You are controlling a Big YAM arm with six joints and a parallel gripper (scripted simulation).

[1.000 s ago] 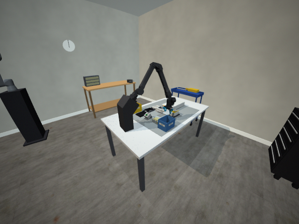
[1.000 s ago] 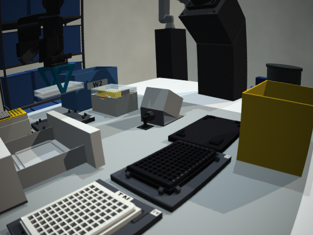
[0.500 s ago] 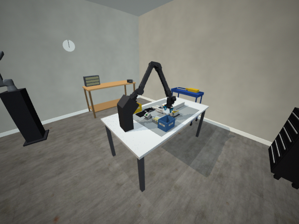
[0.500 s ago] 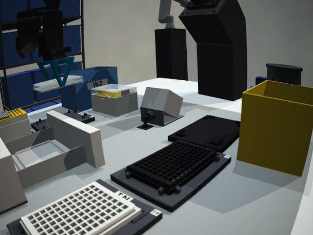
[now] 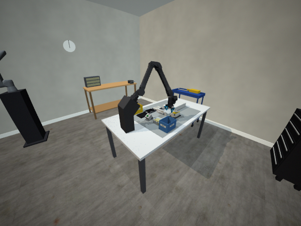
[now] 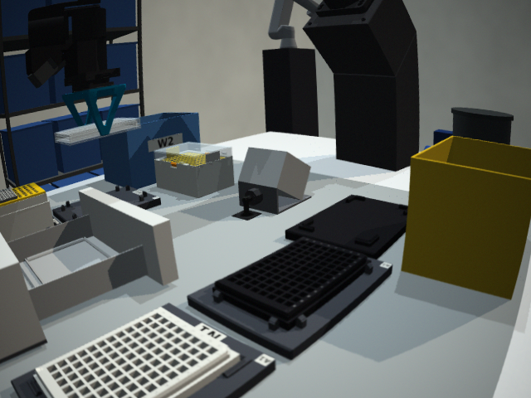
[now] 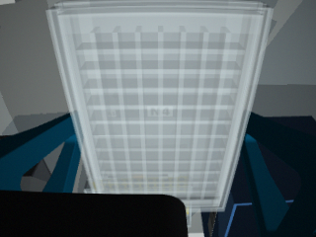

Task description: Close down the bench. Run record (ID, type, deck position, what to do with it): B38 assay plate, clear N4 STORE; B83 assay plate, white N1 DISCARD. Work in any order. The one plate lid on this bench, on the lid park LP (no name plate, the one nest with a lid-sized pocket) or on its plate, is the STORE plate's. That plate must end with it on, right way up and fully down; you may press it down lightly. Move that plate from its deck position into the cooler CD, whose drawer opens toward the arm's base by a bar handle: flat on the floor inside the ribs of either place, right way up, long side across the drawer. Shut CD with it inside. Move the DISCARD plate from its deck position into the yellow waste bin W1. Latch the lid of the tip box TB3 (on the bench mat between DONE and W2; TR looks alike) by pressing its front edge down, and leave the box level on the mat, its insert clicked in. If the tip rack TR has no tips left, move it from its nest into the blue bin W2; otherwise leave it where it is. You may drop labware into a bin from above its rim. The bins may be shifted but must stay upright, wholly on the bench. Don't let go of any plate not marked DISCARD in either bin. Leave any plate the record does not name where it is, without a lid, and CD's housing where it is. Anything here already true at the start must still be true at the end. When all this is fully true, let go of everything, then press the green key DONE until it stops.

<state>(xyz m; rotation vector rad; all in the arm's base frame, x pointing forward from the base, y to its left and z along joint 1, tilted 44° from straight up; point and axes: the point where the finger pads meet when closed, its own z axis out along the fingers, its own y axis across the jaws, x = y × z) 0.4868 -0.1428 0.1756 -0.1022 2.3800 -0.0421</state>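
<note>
The cooler drawer lies 15 cm ahead of my hand, 21 cm to the left of it and 11 cm below it. Round my hand: tip rack TR 17 cm ahead, 2 cm to the left, 8 cm below; clear plate lid right at my hand; clear plate right at my hand.
</note>
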